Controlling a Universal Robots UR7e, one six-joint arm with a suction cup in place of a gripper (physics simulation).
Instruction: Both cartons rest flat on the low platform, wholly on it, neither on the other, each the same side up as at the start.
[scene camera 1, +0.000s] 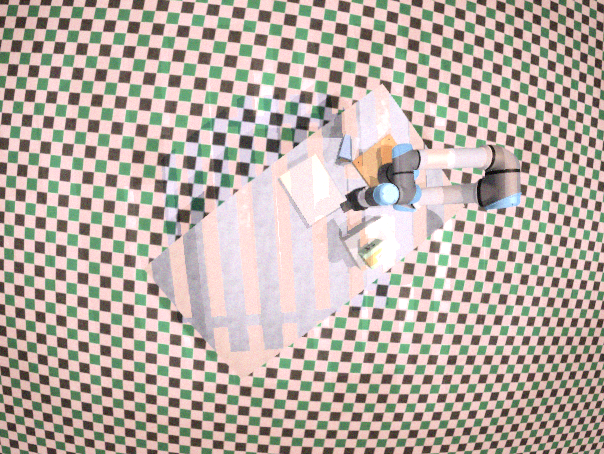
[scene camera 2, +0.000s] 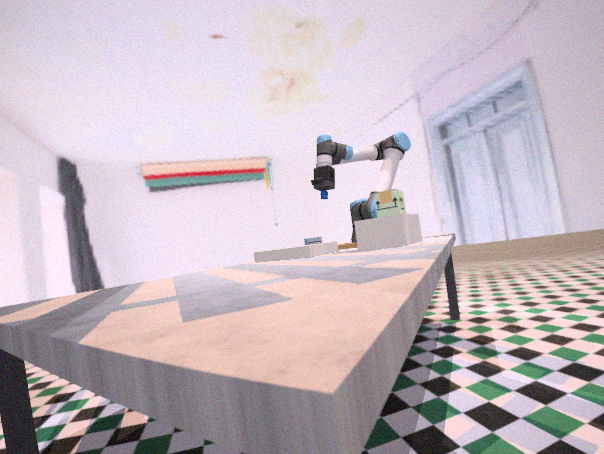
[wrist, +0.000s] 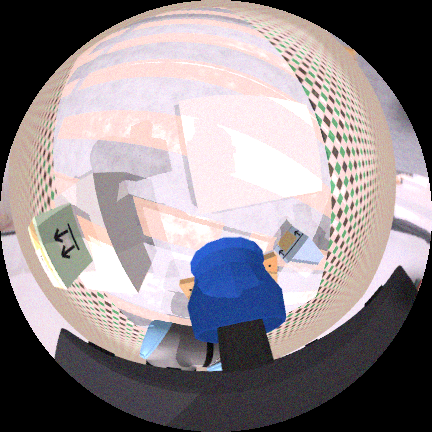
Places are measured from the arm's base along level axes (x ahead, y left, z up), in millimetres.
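Pixels of known places: hand, its tool point: (scene camera 2: 324, 198) (wrist: 227, 267); arm's base, origin of its link: (scene camera 1: 389, 175).
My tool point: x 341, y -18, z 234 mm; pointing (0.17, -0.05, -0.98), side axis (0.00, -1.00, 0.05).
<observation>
For each thing: its middle in the pictures, then the offset to it from my tool point. Level surfaces: height alone.
- low platform, middle of its body: (wrist: 261, 144) (scene camera 2: 296, 251) (scene camera 1: 312, 190) dx +94, dy -138, dz -234 mm
- blue carton, middle of its body: (wrist: 299, 252) (scene camera 2: 313, 245) (scene camera 1: 347, 149) dx -195, dy -234, dz -216 mm
- green carton, middle of its body: (wrist: 57, 245) (scene camera 2: 390, 204) (scene camera 1: 374, 253) dx -2, dy +314, dz -86 mm
- tall block, middle of its body: (wrist: 96, 235) (scene camera 2: 389, 231) (scene camera 1: 368, 242) dx -30, dy +283, dz -198 mm
- table, height of its surface: dz -258 mm
The low platform (scene camera 1: 305, 192) (scene camera 2: 295, 252) (wrist: 215, 150) is a pale flat slab with no carton on it. The blue carton (scene camera 1: 346, 146) (scene camera 2: 313, 241) (wrist: 291, 241) is off the platform, beyond its edge on the side near the orange board. Brown tape and arrows show on one face in the wrist view; I cannot tell whether it lies quite flat. The green carton (scene camera 1: 371, 253) (scene camera 2: 391, 203) (wrist: 62, 246) rests on the tall pale block. My suction cup (scene camera 2: 324, 195) (wrist: 227, 265) is off, holds nothing and hangs high above the table. The arm hides it in scene camera 1.
The tall block (scene camera 2: 382, 233) (wrist: 117, 220) stands on the table (scene camera 1: 250, 280) (scene camera 2: 300, 325), across a gap from the low platform. An orange board (scene camera 1: 367, 162) (scene camera 2: 347, 246) (wrist: 271, 266) lies by the arm's base, close to the blue carton. The arm spans above this end.
</observation>
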